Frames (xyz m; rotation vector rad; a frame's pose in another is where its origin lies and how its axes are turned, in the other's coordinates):
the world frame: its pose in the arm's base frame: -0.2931 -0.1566 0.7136 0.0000 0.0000 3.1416
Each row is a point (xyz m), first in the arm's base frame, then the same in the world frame.
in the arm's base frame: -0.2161 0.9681 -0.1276
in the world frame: -0.0770 -1.1247 -0.8412
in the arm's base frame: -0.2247 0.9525 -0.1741
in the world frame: -0.0684 -1.1091 -0.8877
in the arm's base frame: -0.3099 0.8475 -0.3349
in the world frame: 0.0168 -1.0041 -1.0485
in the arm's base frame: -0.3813 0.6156 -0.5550
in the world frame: 0.0882 -0.7722 -1.2686
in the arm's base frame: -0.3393 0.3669 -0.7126
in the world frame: 0.0462 -0.5235 -1.4262
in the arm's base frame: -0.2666 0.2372 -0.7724
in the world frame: -0.0265 -0.3938 -1.4860
